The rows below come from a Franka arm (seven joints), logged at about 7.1 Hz.
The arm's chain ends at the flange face. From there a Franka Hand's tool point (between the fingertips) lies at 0.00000 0.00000 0.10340 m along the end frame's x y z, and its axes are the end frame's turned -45 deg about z.
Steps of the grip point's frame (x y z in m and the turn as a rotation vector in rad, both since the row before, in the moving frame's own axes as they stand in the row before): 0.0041 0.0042 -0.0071 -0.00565 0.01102 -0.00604; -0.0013 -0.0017 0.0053 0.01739 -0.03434 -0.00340; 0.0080 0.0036 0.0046 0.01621 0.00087 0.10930; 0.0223 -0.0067 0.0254 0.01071 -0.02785 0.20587; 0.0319 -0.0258 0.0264 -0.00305 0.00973 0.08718; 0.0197 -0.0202 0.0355 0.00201 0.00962 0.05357; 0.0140 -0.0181 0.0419 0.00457 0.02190 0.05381; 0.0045 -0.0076 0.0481 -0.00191 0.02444 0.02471
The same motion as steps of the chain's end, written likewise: 0.0047 0.0005 -0.0071 0.00380 0.01179 -0.00604; 0.0017 -0.0015 0.0054 -0.01199 -0.03658 -0.00340; 0.0093 -0.0018 0.0046 0.01208 -0.01085 0.10930; 0.0140 -0.0215 0.0254 -0.01212 -0.02727 0.20587; 0.0034 -0.0404 0.0264 0.00472 0.00904 0.08718; -0.0009 -0.0274 0.0355 0.00822 0.00538 0.05357; -0.0042 -0.0208 0.0419 0.01872 0.01225 0.05381; -0.0041 -0.0069 0.0481 0.01593 0.01863 0.02471
